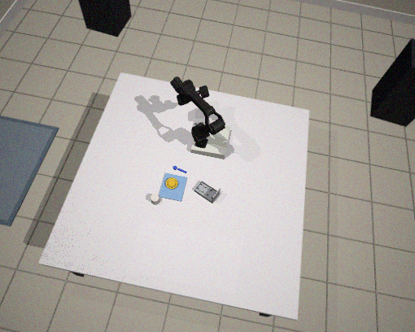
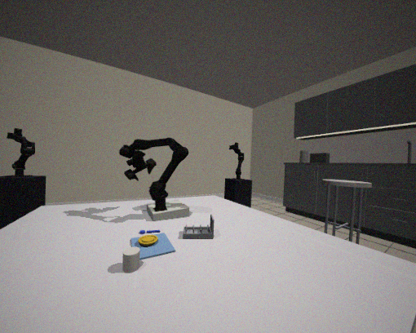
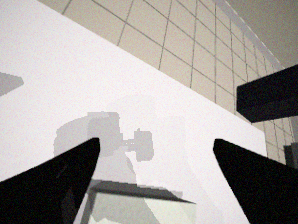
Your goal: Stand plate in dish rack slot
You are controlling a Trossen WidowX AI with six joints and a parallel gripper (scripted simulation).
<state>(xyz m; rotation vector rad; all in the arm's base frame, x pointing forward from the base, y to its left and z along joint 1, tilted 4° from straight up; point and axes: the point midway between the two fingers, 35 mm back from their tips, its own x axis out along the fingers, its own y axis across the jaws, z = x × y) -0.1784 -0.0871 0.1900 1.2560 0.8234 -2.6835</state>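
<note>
The yellow plate lies 50 cm ahead of my gripper tip, 2 cm to the left of it and 19 cm below it. From my gripper tip the other things lie so: small blue pen-like object: 39 cm ahead, 2 cm to the left, 20 cm below; grey dish rack: 48 cm ahead, 22 cm to the left, 18 cm below; blue mat: 51 cm ahead, 3 cm to the left, 20 cm below.
</note>
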